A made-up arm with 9 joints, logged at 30 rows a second.
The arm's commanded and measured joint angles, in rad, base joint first. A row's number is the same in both.
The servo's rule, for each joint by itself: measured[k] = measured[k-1] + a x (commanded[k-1-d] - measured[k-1]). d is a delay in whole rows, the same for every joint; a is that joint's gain. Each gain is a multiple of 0.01, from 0.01 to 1. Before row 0 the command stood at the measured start. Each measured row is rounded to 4 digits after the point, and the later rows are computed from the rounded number. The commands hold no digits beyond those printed.
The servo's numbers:
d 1
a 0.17 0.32 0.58 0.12 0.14 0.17 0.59 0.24 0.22
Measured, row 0:
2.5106 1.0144 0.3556 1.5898 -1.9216 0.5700 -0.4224 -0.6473 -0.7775
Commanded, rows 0 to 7:
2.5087 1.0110 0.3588 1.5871 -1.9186 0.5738 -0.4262 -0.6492 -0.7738
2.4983 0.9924 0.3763 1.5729 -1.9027 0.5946 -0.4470 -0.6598 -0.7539
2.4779 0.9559 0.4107 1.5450 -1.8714 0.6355 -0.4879 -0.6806 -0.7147
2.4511 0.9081 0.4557 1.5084 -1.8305 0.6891 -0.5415 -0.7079 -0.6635
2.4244 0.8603 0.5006 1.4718 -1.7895 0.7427 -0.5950 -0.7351 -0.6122
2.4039 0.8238 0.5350 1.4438 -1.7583 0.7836 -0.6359 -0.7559 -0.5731
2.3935 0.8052 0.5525 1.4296 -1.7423 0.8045 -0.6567 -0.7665 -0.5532
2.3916 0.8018 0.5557 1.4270 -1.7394 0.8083 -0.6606 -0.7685 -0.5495
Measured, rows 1 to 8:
2.5106 1.0144 0.3556 1.5898 -1.9216 0.5700 -0.4224 -0.6473 -0.7775
2.5103 1.0133 0.3575 1.5895 -1.9212 0.5706 -0.4246 -0.6478 -0.7767
2.5083 1.0066 0.3684 1.5875 -1.9186 0.5747 -0.4378 -0.6507 -0.7717
2.5031 0.9904 0.3929 1.5824 -1.9120 0.5850 -0.4674 -0.6579 -0.7592
2.4943 0.9641 0.4293 1.5735 -1.9006 0.6027 -0.5111 -0.6699 -0.7381
2.4824 0.9309 0.4707 1.5613 -1.8850 0.6265 -0.5606 -0.6855 -0.7104
2.4691 0.8966 0.5080 1.5472 -1.8673 0.6532 -0.6050 -0.7024 -0.6802
2.4562 0.8674 0.5338 1.5331 -1.8498 0.6789 -0.6355 -0.7178 -0.6523

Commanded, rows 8 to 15:
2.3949 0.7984 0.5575 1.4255 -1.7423 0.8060 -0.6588 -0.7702 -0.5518
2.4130 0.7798 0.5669 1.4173 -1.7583 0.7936 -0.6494 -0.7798 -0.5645
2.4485 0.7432 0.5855 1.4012 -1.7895 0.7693 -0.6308 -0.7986 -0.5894
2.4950 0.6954 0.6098 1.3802 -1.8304 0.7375 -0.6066 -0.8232 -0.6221
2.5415 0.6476 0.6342 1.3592 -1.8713 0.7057 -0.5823 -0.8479 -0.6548
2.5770 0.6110 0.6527 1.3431 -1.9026 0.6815 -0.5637 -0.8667 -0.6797
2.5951 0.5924 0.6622 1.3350 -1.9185 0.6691 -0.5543 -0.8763 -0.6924
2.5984 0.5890 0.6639 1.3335 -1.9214 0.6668 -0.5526 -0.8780 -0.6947
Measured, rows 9 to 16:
2.4452 0.8464 0.5465 1.5204 -1.8343 0.7009 -0.6503 -0.7300 -0.6297
2.4366 0.8310 0.5529 1.5090 -1.8214 0.7188 -0.6553 -0.7396 -0.6126
2.4326 0.8146 0.5610 1.4980 -1.8126 0.7315 -0.6518 -0.7492 -0.6020
2.4353 0.7918 0.5752 1.4864 -1.8094 0.7379 -0.6394 -0.7611 -0.5992
2.4454 0.7610 0.5953 1.4737 -1.8123 0.7378 -0.6200 -0.7760 -0.6042
2.4617 0.7247 0.6179 1.4600 -1.8206 0.7323 -0.5978 -0.7933 -0.6153
2.4813 0.6883 0.6381 1.4460 -1.8321 0.7237 -0.5777 -0.8109 -0.6295
2.5006 0.6576 0.6521 1.4327 -1.8442 0.7144 -0.5639 -0.8266 -0.6433

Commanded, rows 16 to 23:
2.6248 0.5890 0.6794 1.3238 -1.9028 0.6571 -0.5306 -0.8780 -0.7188
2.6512 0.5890 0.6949 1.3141 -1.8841 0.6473 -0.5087 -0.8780 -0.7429
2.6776 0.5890 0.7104 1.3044 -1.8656 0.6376 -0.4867 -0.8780 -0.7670
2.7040 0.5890 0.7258 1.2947 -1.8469 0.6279 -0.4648 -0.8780 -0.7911
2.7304 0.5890 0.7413 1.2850 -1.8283 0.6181 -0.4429 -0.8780 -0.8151
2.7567 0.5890 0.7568 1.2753 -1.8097 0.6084 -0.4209 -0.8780 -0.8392
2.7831 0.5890 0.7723 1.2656 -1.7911 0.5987 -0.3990 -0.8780 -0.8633
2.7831 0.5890 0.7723 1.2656 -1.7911 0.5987 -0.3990 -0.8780 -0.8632
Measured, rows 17 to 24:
2.5172 0.6356 0.6589 1.4208 -1.8550 0.7063 -0.5572 -0.8389 -0.6546
2.5355 0.6207 0.6708 1.4092 -1.8617 0.6979 -0.5415 -0.8483 -0.6687
2.5552 0.6106 0.6848 1.3978 -1.8648 0.6893 -0.5221 -0.8554 -0.6850
2.5760 0.6037 0.6996 1.3866 -1.8649 0.6805 -0.5012 -0.8608 -0.7030
2.5978 0.5990 0.7148 1.3756 -1.8624 0.6716 -0.4797 -0.8649 -0.7224
2.6203 0.5958 0.7302 1.3647 -1.8576 0.6625 -0.4580 -0.8680 -0.7428
2.6435 0.5936 0.7456 1.3540 -1.8509 0.6533 -0.4361 -0.8704 -0.7640
2.6672 0.5921 0.7611 1.3434 -1.8425 0.6440 -0.4142 -0.8722 -0.7858

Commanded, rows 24 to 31:
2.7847 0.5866 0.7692 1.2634 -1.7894 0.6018 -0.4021 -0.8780 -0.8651
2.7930 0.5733 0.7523 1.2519 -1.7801 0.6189 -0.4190 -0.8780 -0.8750
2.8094 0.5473 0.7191 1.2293 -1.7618 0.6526 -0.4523 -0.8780 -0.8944
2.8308 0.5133 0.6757 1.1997 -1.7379 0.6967 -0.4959 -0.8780 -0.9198
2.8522 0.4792 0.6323 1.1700 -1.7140 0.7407 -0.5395 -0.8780 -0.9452
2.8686 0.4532 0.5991 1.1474 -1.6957 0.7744 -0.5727 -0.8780 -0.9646
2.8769 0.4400 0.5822 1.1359 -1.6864 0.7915 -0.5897 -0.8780 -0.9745
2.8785 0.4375 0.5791 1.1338 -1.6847 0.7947 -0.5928 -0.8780 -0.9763
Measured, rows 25 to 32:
2.6869 0.5911 0.7676 1.3341 -1.8353 0.6363 -0.4052 -0.8736 -0.8028
2.7035 0.5897 0.7685 1.3256 -1.8289 0.6304 -0.4034 -0.8747 -0.8165
2.7187 0.5845 0.7591 1.3168 -1.8221 0.6284 -0.4126 -0.8755 -0.8294
2.7341 0.5726 0.7359 1.3063 -1.8137 0.6325 -0.4360 -0.8761 -0.8437
2.7505 0.5536 0.7010 1.2935 -1.8031 0.6434 -0.4713 -0.8766 -0.8604
2.7678 0.5298 0.6612 1.2787 -1.7906 0.6599 -0.5115 -0.8769 -0.8791
2.7849 0.5053 0.6252 1.2629 -1.7773 0.6794 -0.5476 -0.8772 -0.8979
2.8005 0.4844 0.6003 1.2477 -1.7646 0.6985 -0.5724 -0.8774 -0.9148

